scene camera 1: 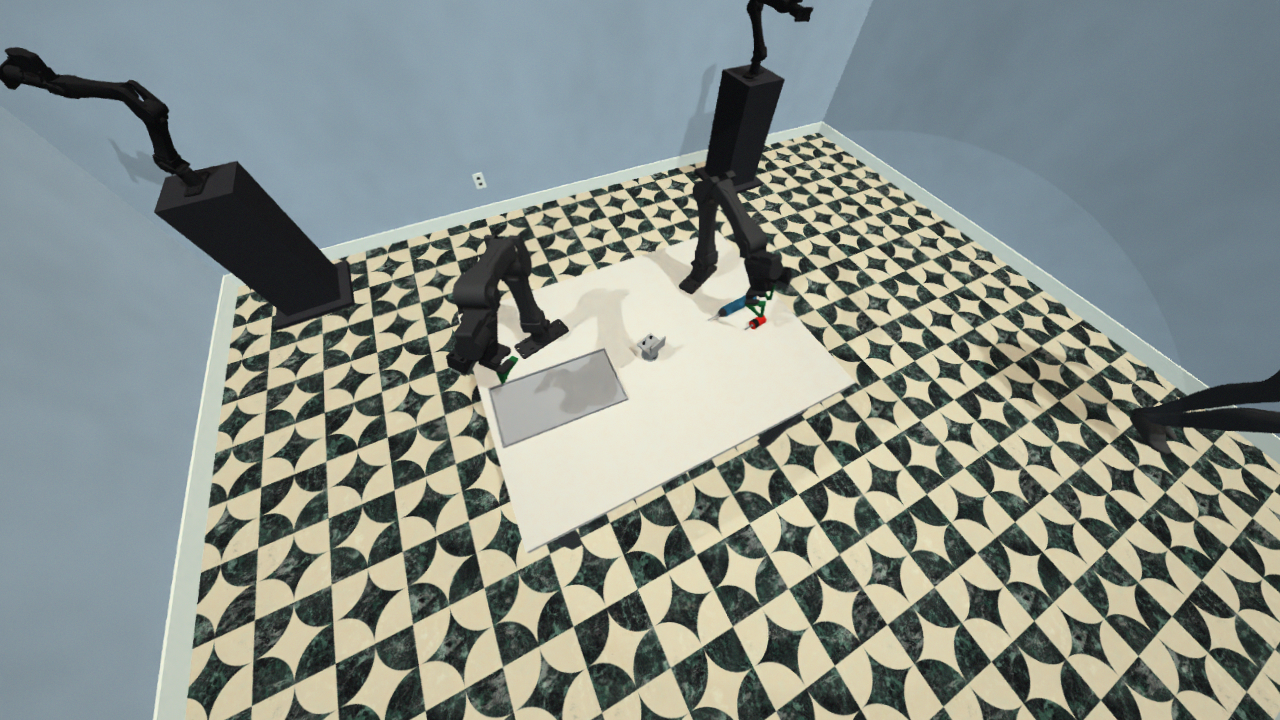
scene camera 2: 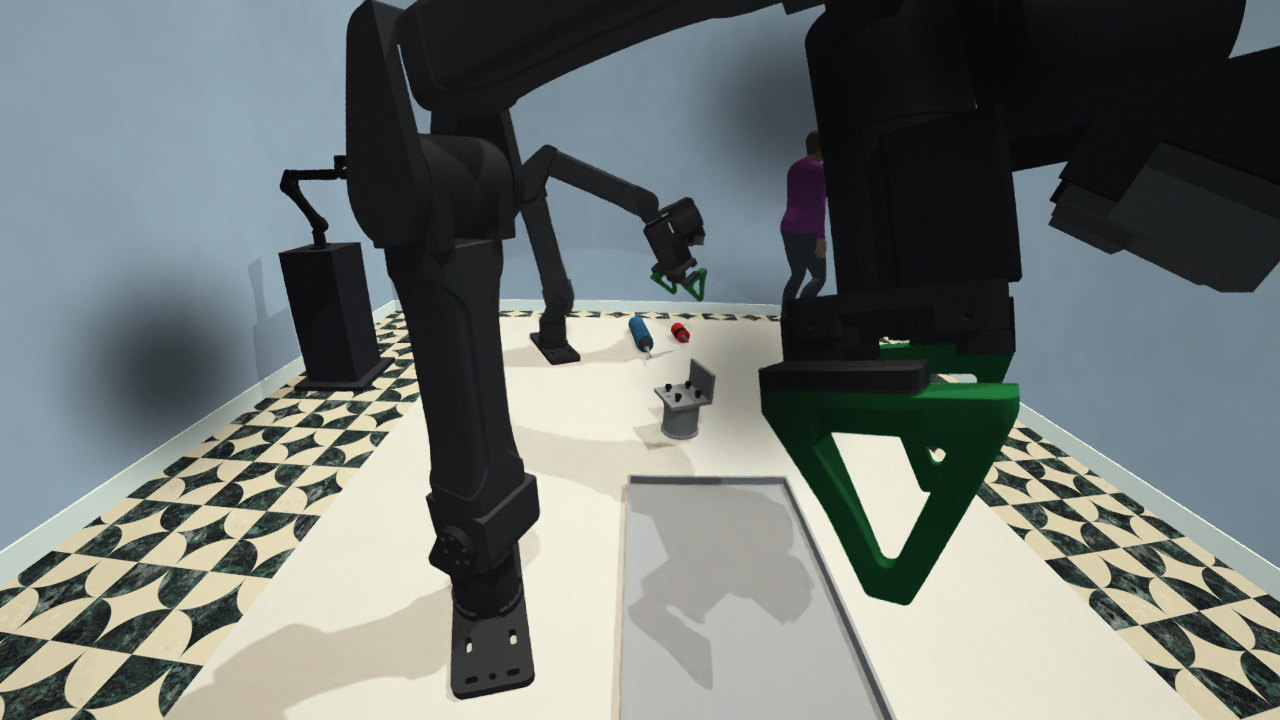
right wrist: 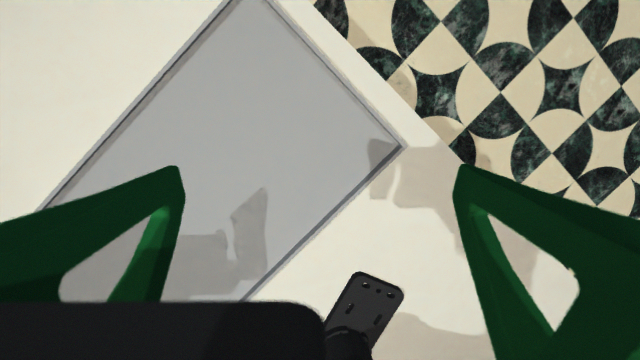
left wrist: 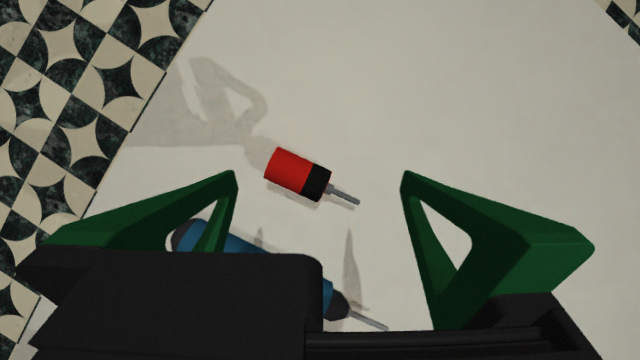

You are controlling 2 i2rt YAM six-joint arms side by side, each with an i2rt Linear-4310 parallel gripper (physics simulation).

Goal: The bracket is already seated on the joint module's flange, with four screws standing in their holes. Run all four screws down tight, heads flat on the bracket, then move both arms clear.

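Where they show: left gripper, fingertip midpoint: (scene camera 1: pixel 765 308) (scene camera 2: pixel 687 296) (left wrist: pixel 319 179); right gripper, fingertip midpoint: (scene camera 1: pixel 487 375) (scene camera 2: pixel 917 535) (right wrist: pixel 318 180); left arm's base, origin of the base link: (scene camera 1: pixel 698 277) (scene camera 2: pixel 553 348); right arm's base, origin of the base link: (scene camera 1: pixel 542 339) (scene camera 2: pixel 489 598) (right wrist: pixel 340 343).
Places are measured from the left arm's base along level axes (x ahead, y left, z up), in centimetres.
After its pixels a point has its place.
Observation:
The grey bracket (scene camera 1: pixel 657 342) @[x 11.1, y -44.2, z 11.0 cm] (scene camera 2: pixel 704 383) @[x 10.9, y -45.4, z 8.8 cm] sits on the round grey joint module (scene camera 1: pixel 650 355) (scene camera 2: pixel 680 421). Black screws, one of them nearest the camera (scene camera 2: pixel 677 397) @[x 6.0, y -45.5, z 7.4 cm], stand in the bracket's flat plate with heads raised above it. A short red driver (scene camera 1: pixel 759 321) @[x 32.1, y -6.8, z 3.1 cm] (scene camera 2: pixel 680 333) @[x 29.9, y -8.7, z 2.5 cm] (left wrist: pixel 291 171) @[x 31.8, y -5.6, z 3.4 cm] and a longer blue driver (scene camera 1: pixel 733 307) @[x 21.1, y -7.8, z 3.8 cm] (scene camera 2: pixel 640 333) @[x 18.8, y -8.5, z 3.9 cm] (left wrist: pixel 244 243) @[x 24.0, y -2.0, z 2.3 cm] lie on the table. My left gripper (scene camera 1: pixel 759 306) @[x 32.0, y -7.7, z 11.5 cm] (scene camera 2: pixel 687 293) @[x 32.0, y -7.7, z 11.5 cm] (left wrist: pixel 319 179) @[x 32.0, y -7.7, z 11.5 cm] is open and empty above the red driver, which shows between its fingertips. My right gripper (scene camera 2: pixel 913 544) @[x -11.4, y -90.4, z 26.0 cm] (right wrist: pixel 318 180) @[x -11.4, y -90.4, z 26.0 cm] is open and empty above the tray's edge.
A shallow grey tray (scene camera 1: pixel 547 368) @[x -15.2, y -71.9, z 1.3 cm] (scene camera 2: pixel 716 480) @[x 4.7, y -58.5, z 1.1 cm] (right wrist: pixel 322 223) @[x -19.0, y -79.5, z 1.3 cm] lies on the white table, beside the right arm's base (scene camera 2: pixel 492 658) @[x -27.9, y -71.2, z 1.0 cm] (right wrist: pixel 367 300) @[x -27.4, y -71.3, z 1.0 cm]. A person (scene camera 1: pixel 1208 402) (scene camera 2: pixel 805 192) stands beyond the table. Black pedestals (scene camera 1: pixel 255 246) (scene camera 1: pixel 747 120) carrying other arms stand behind.

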